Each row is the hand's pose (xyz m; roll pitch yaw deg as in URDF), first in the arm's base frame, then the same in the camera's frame.
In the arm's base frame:
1: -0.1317 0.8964 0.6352 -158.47 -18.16 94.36
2: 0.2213 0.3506 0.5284 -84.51 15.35 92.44
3: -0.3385 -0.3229 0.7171 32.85 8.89 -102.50
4: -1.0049 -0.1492 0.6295 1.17 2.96 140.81
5: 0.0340 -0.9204 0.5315 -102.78 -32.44 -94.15
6: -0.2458 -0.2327 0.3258 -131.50 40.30 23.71
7: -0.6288 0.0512 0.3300 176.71 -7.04 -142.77
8: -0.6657 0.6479 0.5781 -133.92 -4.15 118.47
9: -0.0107 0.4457 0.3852 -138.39 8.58 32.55
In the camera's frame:
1: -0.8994 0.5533 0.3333 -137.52 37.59 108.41
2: -0.4466 0.1976 0.6533 -41.86 67.80 134.66
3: -0.8340 -0.0158 1.4324 29.62 -50.18 -91.18
4: -1.5267 -0.0337 1.3905 58.90 22.27 164.74
5: -0.3569 -0.4647 1.7505 160.34 -80.71 7.64
6: -0.7917 -0.2994 1.1363 142.32 47.77 -32.46
7: -1.2252 -0.1681 0.9876 -132.26 -47.35 -158.93
8: -1.3706 0.3502 0.6281 -87.29 35.81 142.74
9: -0.7035 0.1129 0.5522 167.05 44.58 15.28

